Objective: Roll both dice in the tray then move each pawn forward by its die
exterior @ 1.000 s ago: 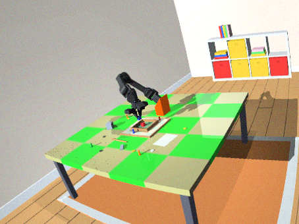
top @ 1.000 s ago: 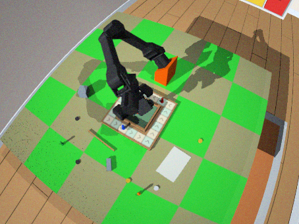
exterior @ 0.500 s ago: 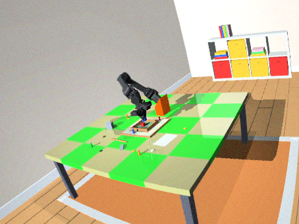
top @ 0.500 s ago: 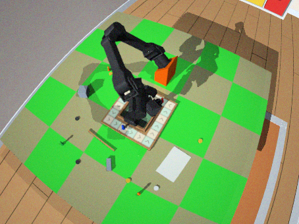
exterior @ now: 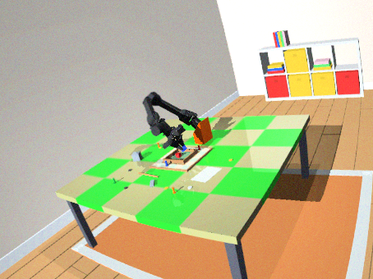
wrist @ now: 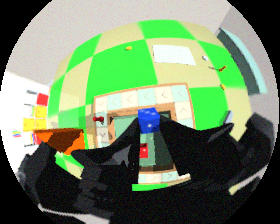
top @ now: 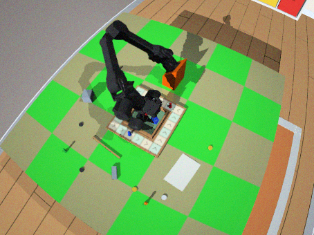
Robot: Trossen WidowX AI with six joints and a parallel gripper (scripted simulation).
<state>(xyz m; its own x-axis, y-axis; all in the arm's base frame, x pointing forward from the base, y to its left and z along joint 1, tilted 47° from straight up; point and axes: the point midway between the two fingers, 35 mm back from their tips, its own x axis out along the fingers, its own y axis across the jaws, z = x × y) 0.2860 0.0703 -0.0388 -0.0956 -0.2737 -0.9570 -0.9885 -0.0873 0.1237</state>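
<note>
Right now the red pawn is 13 cm behind my gripper tip, 5 cm below it and 1 cm to the right of it. From my gripper tip the other things lie so: green tray (7 cm below, 6 cm to the right, 1 cm behind); then blue pawn (10 cm ahead, 7 cm to the right, 5 cm below); then white sheet (23 cm to the left, 10 cm ahead, 8 cm below).
</note>
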